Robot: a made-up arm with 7 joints. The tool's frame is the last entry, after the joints.
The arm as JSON. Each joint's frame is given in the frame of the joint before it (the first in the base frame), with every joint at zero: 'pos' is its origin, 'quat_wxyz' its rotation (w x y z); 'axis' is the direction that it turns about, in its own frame. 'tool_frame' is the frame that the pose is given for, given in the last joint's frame.
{
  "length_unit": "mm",
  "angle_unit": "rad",
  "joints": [
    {
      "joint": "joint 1",
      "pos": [
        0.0,
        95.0,
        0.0
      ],
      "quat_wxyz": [
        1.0,
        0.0,
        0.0,
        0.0
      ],
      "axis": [
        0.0,
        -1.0,
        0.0
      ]
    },
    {
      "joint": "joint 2",
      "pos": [
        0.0,
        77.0,
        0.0
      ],
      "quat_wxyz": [
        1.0,
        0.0,
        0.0,
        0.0
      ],
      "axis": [
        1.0,
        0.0,
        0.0
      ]
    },
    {
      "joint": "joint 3",
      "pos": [
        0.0,
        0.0,
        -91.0
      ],
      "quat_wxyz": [
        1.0,
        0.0,
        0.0,
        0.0
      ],
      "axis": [
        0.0,
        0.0,
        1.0
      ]
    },
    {
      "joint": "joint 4",
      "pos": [
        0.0,
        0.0,
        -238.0
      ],
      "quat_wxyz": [
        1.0,
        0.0,
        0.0,
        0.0
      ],
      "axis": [
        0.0,
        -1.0,
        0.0
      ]
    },
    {
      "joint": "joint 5",
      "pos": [
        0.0,
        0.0,
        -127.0
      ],
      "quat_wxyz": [
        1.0,
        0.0,
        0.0,
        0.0
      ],
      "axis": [
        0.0,
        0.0,
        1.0
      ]
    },
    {
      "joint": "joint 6",
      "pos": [
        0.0,
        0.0,
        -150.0
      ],
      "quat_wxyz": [
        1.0,
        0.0,
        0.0,
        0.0
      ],
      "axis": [
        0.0,
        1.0,
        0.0
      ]
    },
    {
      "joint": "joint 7",
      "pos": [
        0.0,
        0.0,
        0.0
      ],
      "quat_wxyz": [
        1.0,
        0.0,
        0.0,
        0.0
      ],
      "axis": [
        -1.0,
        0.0,
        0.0
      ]
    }
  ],
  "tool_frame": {
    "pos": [
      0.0,
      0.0,
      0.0
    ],
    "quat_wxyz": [
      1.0,
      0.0,
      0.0,
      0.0
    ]
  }
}
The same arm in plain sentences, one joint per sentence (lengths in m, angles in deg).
The arm has seven revolute joints in a row. What follows holds with every joint at zero, and every direction is one of the base frame's.
Joint 1 lies 0.095 m along +y from the base frame's origin and turns about -y.
Joint 2 lies 0.077 m along +y from joint 1 and turns about +x.
Joint 3 lies 0.091 m along -z from joint 2 and turns about +z.
Joint 4 lies 0.238 m along -z from joint 3 and turns about -y.
Joint 5 lies 0.127 m along -z from joint 4 and turns about +z.
Joint 6 lies 0.15 m along -z from joint 5 and turns about +y.
Joint 7 lies at the same point as joint 6 and turns about -x.
The tool frame, which is the frame that the pose is given for, lies at the same point as joint 7; its axes are parallel to the base frame's.

